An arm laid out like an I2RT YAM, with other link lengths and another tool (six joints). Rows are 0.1 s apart.
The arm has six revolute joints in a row. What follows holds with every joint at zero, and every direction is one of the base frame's. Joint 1 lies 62.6 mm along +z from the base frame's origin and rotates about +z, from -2.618 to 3.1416 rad. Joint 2 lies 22.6 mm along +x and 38.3 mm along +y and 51.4 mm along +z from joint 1 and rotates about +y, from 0 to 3.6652 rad. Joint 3 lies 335.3 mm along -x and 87.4 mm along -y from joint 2 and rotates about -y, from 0 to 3.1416 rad. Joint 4 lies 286.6 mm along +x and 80.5 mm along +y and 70.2 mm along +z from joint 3 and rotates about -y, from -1.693 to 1.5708 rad. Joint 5 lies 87.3 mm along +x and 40 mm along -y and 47.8 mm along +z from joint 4 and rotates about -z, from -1.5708 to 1.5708 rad. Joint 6 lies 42.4 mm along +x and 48.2 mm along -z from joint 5 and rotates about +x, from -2.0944 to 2.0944 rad. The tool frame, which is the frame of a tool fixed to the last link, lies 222 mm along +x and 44 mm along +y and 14 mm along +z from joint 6; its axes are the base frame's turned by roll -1.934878, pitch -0.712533 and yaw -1.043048 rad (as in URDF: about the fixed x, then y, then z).
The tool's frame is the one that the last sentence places.
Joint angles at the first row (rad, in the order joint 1, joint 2, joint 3, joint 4, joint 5, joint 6):
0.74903 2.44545 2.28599 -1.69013 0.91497 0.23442
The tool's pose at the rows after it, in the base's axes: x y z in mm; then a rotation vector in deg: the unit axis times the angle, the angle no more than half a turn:
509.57, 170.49, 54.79, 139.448, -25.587, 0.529
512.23, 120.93, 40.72, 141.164, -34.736, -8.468
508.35, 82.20, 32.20, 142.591, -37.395, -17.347
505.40, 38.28, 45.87, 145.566, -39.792, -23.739
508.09, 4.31, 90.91, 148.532, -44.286, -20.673
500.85, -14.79, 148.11, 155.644, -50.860, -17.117
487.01, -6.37, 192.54, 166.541, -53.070, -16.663
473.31, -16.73, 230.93, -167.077, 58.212, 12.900
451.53, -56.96, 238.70, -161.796, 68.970, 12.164
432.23, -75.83, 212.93, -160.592, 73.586, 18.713
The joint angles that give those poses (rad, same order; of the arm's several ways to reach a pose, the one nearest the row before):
0.63764 2.44547 2.28412 -1.69052 0.78260 0.19550
0.50871 2.44543 2.28405 -1.69049 0.68303 0.18140
0.40151 2.44278 2.28446 -1.69051 0.60063 0.09594
0.28059 2.39854 2.28371 -1.69052 0.52625 -0.01582
0.20391 2.30088 2.28371 -1.69051 0.51023 -0.06007
0.11960 2.16505 2.28367 -1.69048 0.41714 -0.09708
0.04407 2.05255 2.28184 -1.69014 0.24280 -0.16346
-0.03186 1.95603 2.26543 -1.69014 0.14515 -0.16156
-0.12036 1.89080 2.19944 -1.69015 0.14630 -0.11274
-0.16383 1.89000 2.11733 -1.68858 0.15355 -0.10814

